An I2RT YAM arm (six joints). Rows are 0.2 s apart.
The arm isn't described. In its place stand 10 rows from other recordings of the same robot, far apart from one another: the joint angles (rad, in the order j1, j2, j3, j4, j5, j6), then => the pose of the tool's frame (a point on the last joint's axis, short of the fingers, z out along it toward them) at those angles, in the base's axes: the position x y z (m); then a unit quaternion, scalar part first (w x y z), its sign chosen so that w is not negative.
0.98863, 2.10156, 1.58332, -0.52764, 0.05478, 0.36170 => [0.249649 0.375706 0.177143 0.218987 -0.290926 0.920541 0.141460]
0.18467, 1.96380, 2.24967, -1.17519, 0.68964, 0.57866 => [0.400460 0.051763 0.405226 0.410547 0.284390 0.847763 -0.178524]
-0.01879, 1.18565, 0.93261, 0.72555, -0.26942, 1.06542 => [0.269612 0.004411 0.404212 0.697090 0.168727 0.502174 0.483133]
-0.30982, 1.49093, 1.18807, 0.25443, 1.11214, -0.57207 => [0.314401 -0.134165 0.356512 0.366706 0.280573 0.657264 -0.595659]
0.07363, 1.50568, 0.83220, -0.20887, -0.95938, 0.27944 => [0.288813 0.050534 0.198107 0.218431 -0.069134 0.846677 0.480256]
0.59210, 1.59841, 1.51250, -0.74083, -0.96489, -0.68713 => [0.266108 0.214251 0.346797 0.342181 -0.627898 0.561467 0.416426]
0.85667, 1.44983, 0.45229, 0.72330, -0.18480, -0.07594 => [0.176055 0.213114 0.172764 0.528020 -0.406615 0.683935 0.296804]
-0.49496, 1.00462, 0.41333, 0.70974, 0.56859, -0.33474 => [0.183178 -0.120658 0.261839 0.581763 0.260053 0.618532 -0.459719]
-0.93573, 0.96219, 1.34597, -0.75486, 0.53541, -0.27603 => [0.086982 -0.148655 0.439532 0.323171 0.399108 0.704735 -0.489512]
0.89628, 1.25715, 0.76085, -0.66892, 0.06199, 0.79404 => [0.142723 0.174955 0.200075 0.156296 -0.043793 0.978078 0.130447]
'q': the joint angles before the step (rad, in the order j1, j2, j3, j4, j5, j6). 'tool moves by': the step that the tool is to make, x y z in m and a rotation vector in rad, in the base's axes. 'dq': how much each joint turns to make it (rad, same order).
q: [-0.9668, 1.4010, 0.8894, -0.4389, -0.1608, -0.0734]
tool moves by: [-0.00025, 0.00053, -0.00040, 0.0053, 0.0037, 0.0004]
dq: [0.0003, 0.0000, 0.0000, -0.0065, 0.0000, -0.0001]
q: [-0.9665, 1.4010, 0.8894, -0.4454, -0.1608, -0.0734]
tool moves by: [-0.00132, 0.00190, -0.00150, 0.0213, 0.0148, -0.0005]
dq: [0.0000, -0.0001, 0.0004, -0.0263, 0.0004, 0.0004]
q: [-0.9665, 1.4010, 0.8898, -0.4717, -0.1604, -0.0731]
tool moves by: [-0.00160, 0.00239, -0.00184, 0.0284, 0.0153, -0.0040]
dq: [0.0000, 0.0000, 0.0000, -0.0312, -0.0008, 0.0054]
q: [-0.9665, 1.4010, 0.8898, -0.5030, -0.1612, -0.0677]
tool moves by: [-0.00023, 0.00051, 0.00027, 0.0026, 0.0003, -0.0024]
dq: [0.0004, -0.0020, 0.0000, -0.0037, 0.0004, 0.0031]
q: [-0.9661, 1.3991, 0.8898, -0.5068, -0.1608, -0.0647]
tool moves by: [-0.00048, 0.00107, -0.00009, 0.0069, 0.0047, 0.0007]
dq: [0.0008, -0.0019, 0.0000, -0.0103, 0.0000, 0.0001]
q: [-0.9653, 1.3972, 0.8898, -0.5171, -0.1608, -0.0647]
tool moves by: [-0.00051, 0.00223, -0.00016, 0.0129, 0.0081, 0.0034]
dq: [0.0030, -0.0035, 0.0000, -0.0187, -0.0008, 0.0000]
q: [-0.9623, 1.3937, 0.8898, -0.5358, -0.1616, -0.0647]
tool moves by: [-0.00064, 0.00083, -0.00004, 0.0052, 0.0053, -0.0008]
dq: [0.0000, -0.0019, 0.0000, -0.0092, 0.0016, 0.0000]
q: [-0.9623, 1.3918, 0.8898, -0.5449, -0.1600, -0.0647]
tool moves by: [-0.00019, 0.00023, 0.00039, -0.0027, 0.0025, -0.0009]
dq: [0.0004, -0.0019, 0.0000, -0.0012, 0.0038, -0.0007]
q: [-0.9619, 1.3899, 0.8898, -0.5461, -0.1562, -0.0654]
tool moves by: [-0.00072, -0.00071, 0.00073, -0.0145, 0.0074, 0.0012]
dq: [-0.0023, -0.0023, 0.0000, 0.0039, 0.0106, -0.0104]
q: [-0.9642, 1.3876, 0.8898, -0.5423, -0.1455, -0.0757]
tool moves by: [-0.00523, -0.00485, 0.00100, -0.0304, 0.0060, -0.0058]
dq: [-0.0248, -0.0030, -0.0023, 0.0172, 0.0091, -0.0278]
